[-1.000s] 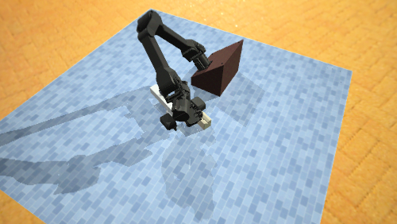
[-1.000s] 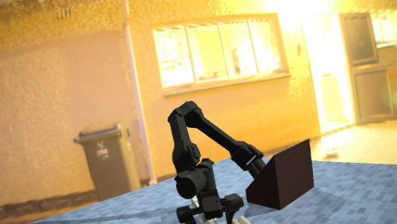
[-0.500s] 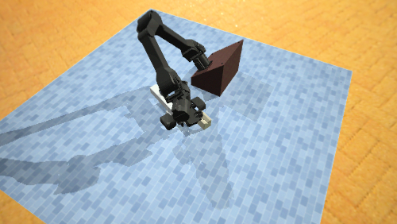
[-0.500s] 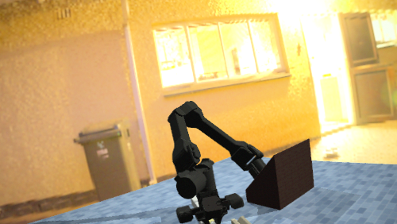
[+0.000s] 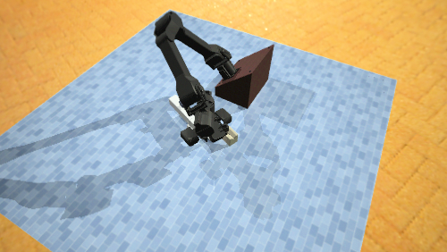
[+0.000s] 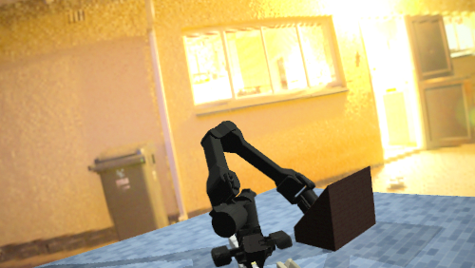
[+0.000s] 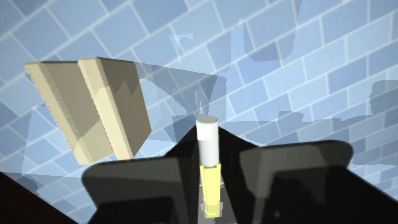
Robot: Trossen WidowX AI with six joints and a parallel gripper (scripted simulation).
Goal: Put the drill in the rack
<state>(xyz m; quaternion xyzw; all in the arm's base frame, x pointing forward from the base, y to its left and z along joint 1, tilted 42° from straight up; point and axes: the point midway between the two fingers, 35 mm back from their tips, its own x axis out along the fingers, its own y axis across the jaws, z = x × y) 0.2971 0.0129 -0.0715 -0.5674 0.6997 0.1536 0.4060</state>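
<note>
Right now the drill is 40 mm to the right of my gripper tip, 30 mm above it and 20 mm behind it. The rest, counted from my gripper tip: rack 60 mm to the left, 60 mm behind; then key 150 mm to the right, 60 mm behind, 40 mm above.
</note>
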